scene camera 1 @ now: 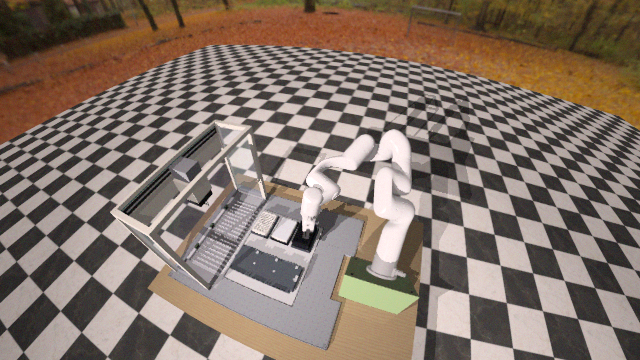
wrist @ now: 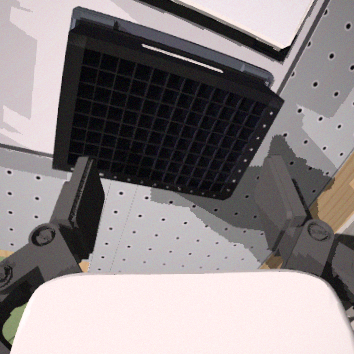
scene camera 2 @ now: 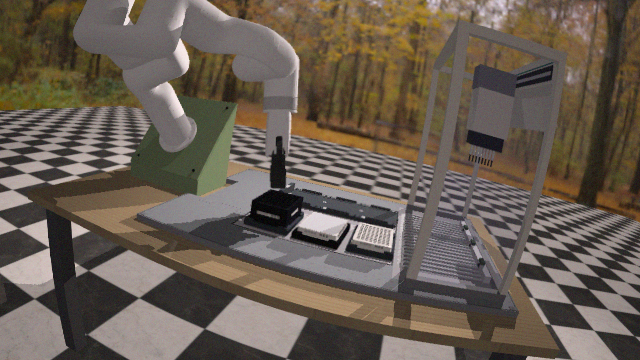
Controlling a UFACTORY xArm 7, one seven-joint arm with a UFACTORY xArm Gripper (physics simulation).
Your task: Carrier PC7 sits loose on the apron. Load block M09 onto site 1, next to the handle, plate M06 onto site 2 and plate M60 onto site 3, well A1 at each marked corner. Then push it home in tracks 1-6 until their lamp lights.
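Places are measured from the arm's base along level axes (x ahead, y left, z up), in centimetres.
Where they show: gripper, fingertip midpoint: (scene camera 1: 305, 228) (wrist: 179, 174) (scene camera 2: 277, 185); arm's base, origin of the base link: (scene camera 1: 381, 273) (scene camera 2: 178, 134).
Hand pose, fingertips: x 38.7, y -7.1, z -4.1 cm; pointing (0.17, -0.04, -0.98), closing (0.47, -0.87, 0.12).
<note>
Each offset is from my fingertips to the centre of the thing. "pt": to the spot under its first point.
A tall black gridded block {dx +0.5, dy +0.7, dz -5.3 cm} (scene camera 1: 300, 242) (scene camera 2: 276, 206) (wrist: 160, 120) stands in a dark holder, its white label unreadable. My gripper (scene camera 1: 308, 234) (scene camera 2: 278, 186) (wrist: 179, 174) is open and empty above the block; in the wrist view its fingers straddle the block's lower edge. A smooth white plate {dx +11.5, dy +2.1, dz -6.6 cm} (scene camera 1: 283, 230) (scene camera 2: 324, 226) (wrist: 260, 12) and a white plate with a grid of wells {pt dx +22.4, dy +4.4, dz -6.2 cm} (scene camera 1: 264, 223) (scene camera 2: 373, 235) sit in a row beside it. The dark flat carrier {dx +8.6, dy +23.7, dz -7.0 cm} (scene camera 1: 265, 269) (scene camera 2: 347, 207) lies beside that row, no plates on it. Site, track and corner marks are too small to read.
A ribbed deck with tracks (scene camera 1: 227, 230) (scene camera 2: 440, 245) lies past the plates, under a tall open frame (scene camera 1: 257, 167) (scene camera 2: 441, 150). A pipetting head (scene camera 1: 186, 169) (scene camera 2: 490, 107) hangs inside the frame. The arm stands on a green base (scene camera 1: 377, 295) (scene camera 2: 215, 145).
</note>
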